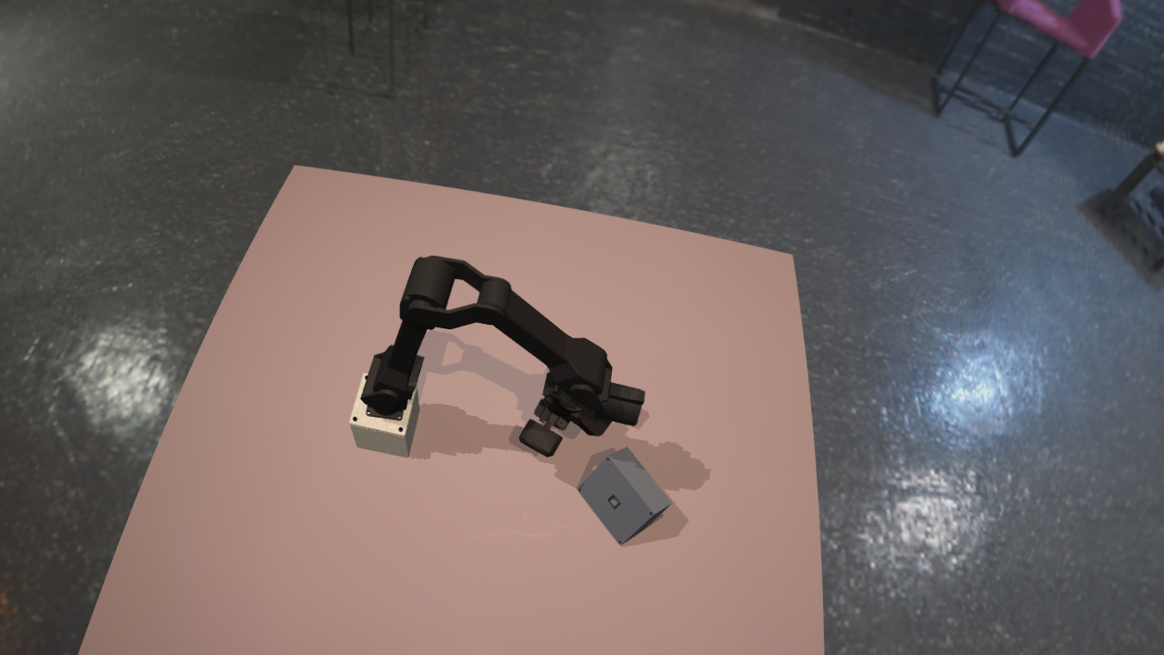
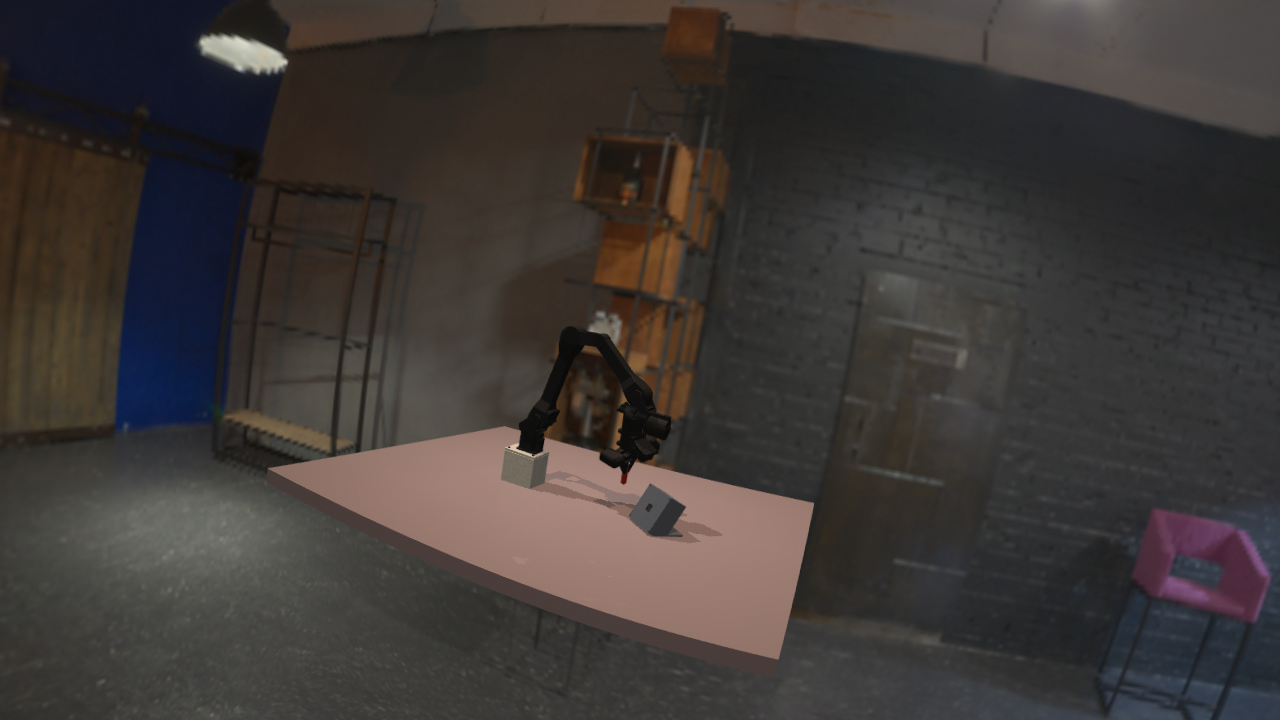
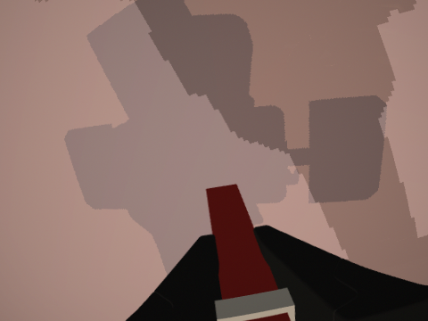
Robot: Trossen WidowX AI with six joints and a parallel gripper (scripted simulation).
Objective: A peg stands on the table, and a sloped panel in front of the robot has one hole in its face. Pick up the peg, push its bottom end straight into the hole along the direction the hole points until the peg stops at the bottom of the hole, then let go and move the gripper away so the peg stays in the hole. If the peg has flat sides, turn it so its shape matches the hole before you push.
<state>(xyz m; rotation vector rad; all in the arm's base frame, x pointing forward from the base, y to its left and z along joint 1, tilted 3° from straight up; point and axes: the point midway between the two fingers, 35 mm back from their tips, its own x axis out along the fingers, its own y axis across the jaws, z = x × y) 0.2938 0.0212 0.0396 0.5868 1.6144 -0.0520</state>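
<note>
Right now my gripper tip is 14 cm short of the grey sloped panel, 14 cm to the left of it and 5 cm above it. The rest, counted from my gripper tip: red square peg (1 cm to the right, 2 cm above).
</note>
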